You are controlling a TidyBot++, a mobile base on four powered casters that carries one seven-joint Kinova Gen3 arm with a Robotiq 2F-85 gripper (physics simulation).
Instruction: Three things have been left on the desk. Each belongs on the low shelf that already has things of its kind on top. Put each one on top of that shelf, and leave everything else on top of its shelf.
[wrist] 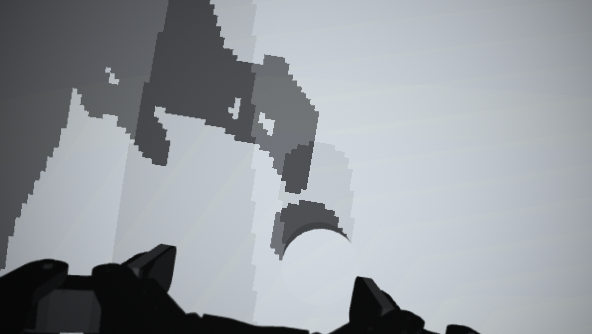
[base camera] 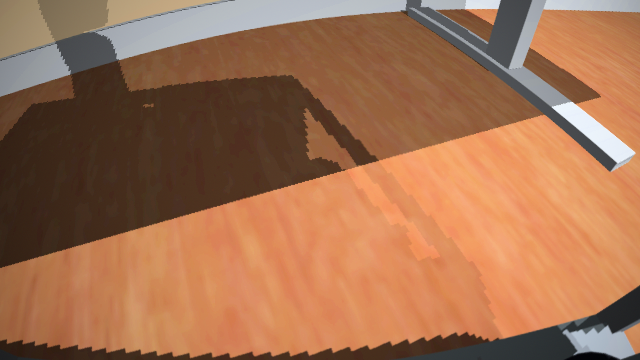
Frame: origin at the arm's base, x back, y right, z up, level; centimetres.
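Where they show: gripper, fingertip midpoint: (wrist: 263, 281).
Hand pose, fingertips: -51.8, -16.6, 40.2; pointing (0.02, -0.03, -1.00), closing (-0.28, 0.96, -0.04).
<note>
Things, the pixels of their top centre, and the offset from my fingertips, as dx, dy, dz. "*": a spot on its surface instead. Level surfaces: height alone.
- white round thing at its top centre: (wrist: 320, 267) -0.4, +3.2, -5.4
- pale desk top at its surface level: dz -7.8
- grey desk leg at a spot on its surface: (base camera: 515, 32) * -19.6, +63.1, -68.8
- wooden floor at its surface level: dz -79.8
A white round thing (wrist: 320, 267), seen from above, stands on the pale desk top (wrist: 465, 160) at the lower middle of the wrist view. Its pale top almost blends with the desk, and a dark curved edge and shadow show along its upper side. My gripper (wrist: 263, 281) is open, with nothing between its fingers. In the wrist view the round thing appears between the two fingertips, nearer the right one. The height of the fingers above it is hard to tell. The low shelves and the other things left on the desk do not show.
The arm's dark shadow falls across the desk's upper left in the wrist view. In the base view a grey desk leg (base camera: 515, 32) with a long foot (base camera: 590, 127) stands on the wooden floor (base camera: 250, 280) at the right. A white baseboard (base camera: 200, 25) runs along the wall behind.
</note>
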